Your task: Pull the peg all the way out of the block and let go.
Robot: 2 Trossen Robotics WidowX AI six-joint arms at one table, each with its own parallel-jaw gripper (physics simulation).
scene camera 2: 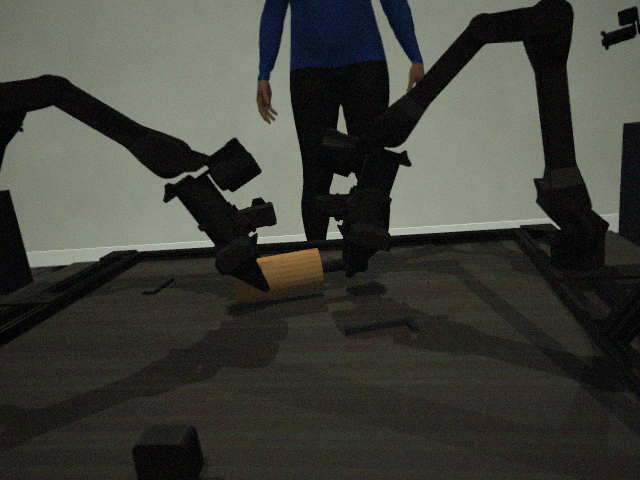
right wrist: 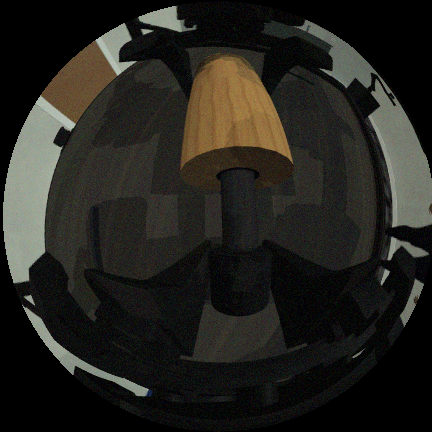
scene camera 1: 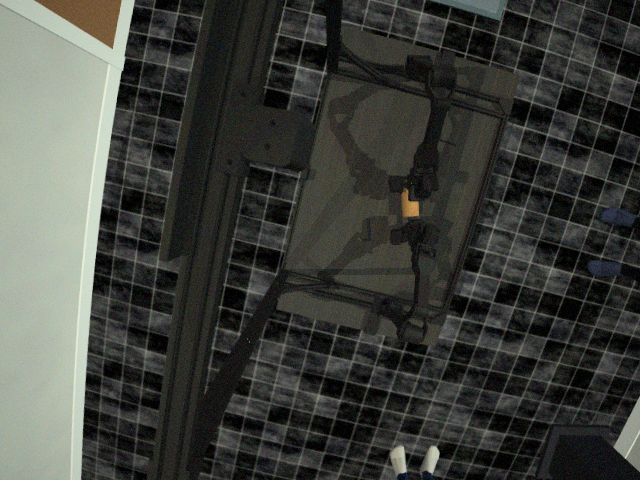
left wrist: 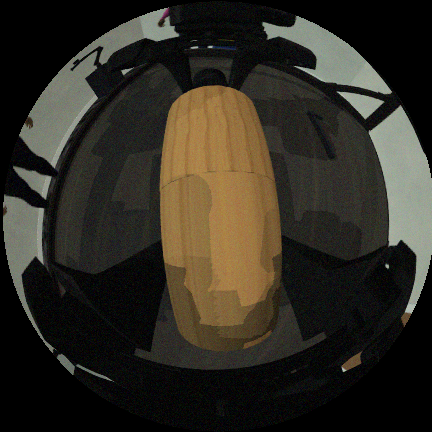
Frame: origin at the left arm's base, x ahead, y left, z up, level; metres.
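Seen in the pictures: left gripper, fingertip midpoint: (scene camera 2: 267, 284) (scene camera 1: 408, 193) (left wrist: 220, 241); right gripper, fingertip midpoint: (scene camera 2: 346, 273) (right wrist: 236, 245); left arm's base at its link origin: (right wrist: 229, 40) (scene camera 1: 413, 70); right arm's base at its link origin: (scene camera 2: 578, 268) (scene camera 1: 385, 306).
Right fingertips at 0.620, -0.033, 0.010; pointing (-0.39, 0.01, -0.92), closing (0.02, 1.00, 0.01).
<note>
Offsets run from my right fingertips to a thing's top centre, as dx, dy, dz. Level surfaces: height alone.
A round wooden block {-0.115, -0.002, +0.052} (scene camera 1: 410, 207) (scene camera 2: 294, 269) (left wrist: 235, 225) (right wrist: 235, 115) lies on its side low over the table, its axis running between the arms. My left gripper (scene camera 2: 262, 280) (left wrist: 220, 241) is shut on the block, one finger on each side. A dark peg {-0.027, -0.001, +0.036} (scene camera 2: 333, 265) (right wrist: 240, 215) sticks out of the hole in the block's end facing my right gripper; part of its shaft shows between block and wider head. My right gripper (scene camera 2: 354, 268) (right wrist: 236, 245) is shut on the peg's head. How deep the peg sits inside is hidden.
The table {dz -0.030} (scene camera 1: 320, 222) has dark frame rails (scene camera 2: 439, 237) along its edges. A dark L-shaped bar {+0.011, -0.183, -0.021} (scene camera 2: 382, 326) and a thin dark bar {-0.345, +0.173, -0.023} (scene camera 2: 159, 286) lie on it. A dark box-shaped thing (scene camera 2: 168, 452) stands at the bottom of scene camera 2. A person (scene camera 2: 338, 36) stands behind the table.
</note>
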